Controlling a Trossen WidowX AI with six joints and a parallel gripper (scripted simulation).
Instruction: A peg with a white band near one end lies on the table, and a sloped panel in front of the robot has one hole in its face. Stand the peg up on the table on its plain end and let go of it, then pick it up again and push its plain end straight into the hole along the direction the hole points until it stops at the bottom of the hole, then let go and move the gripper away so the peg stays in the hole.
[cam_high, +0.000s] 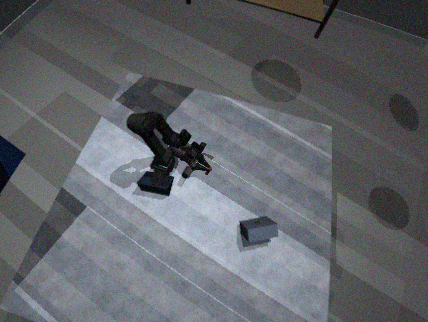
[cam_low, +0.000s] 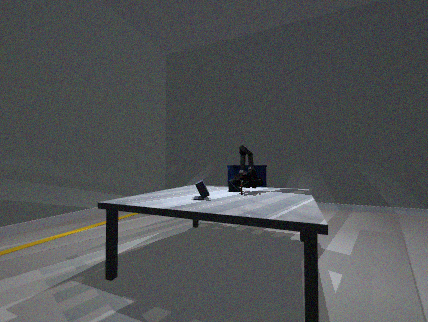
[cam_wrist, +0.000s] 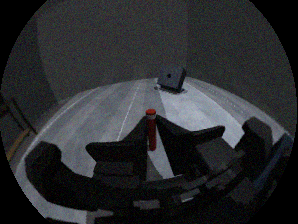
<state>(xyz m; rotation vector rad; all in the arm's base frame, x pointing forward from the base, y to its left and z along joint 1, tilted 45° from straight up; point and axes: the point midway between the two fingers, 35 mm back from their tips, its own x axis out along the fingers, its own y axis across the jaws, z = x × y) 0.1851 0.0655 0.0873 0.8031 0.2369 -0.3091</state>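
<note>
Now: gripper tip 1 cm above the red peg. Also, from my gripper tip: dark sloped panel: 25 cm to the right, 23 cm ahead.
</note>
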